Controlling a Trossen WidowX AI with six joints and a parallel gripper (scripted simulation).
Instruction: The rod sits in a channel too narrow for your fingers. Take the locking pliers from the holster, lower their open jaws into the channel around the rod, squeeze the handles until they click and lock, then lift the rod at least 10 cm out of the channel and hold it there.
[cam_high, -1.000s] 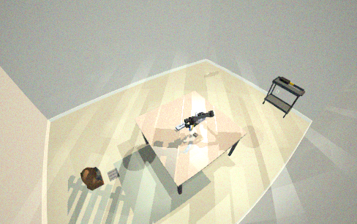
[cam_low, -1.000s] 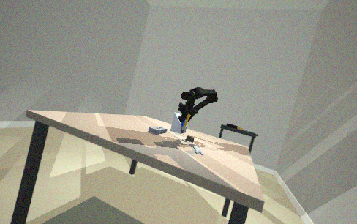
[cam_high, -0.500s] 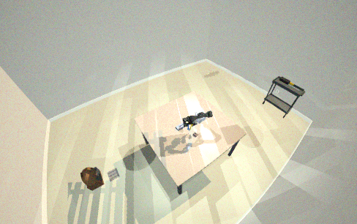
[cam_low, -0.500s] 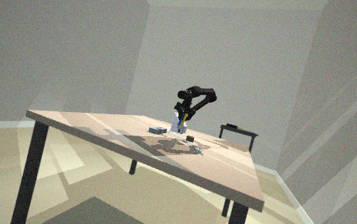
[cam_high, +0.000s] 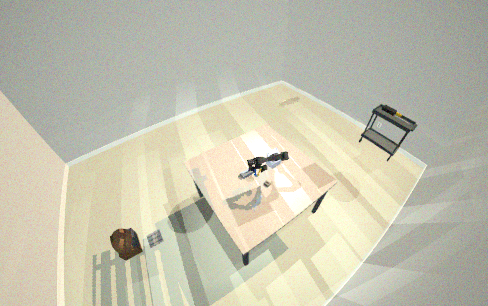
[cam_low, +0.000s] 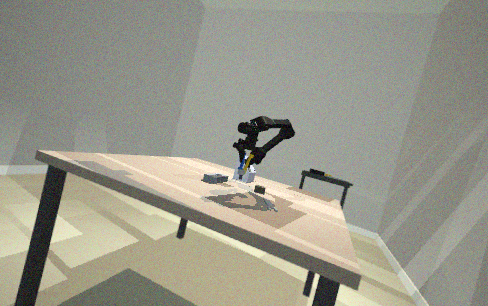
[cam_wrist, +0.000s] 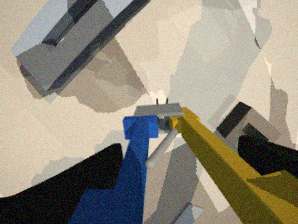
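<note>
The channel block lies 140 mm to the right of my gripper tip, 120 mm below it and 10 mm ahead of it. The rest, counted from my gripper tip: holster 130 mm below, 100 mm to the left, 60 mm behind; grey link bar 10 mm to the right, 10 mm ahead; yellow handle 10 mm to the left, 10 mm behind.
</note>
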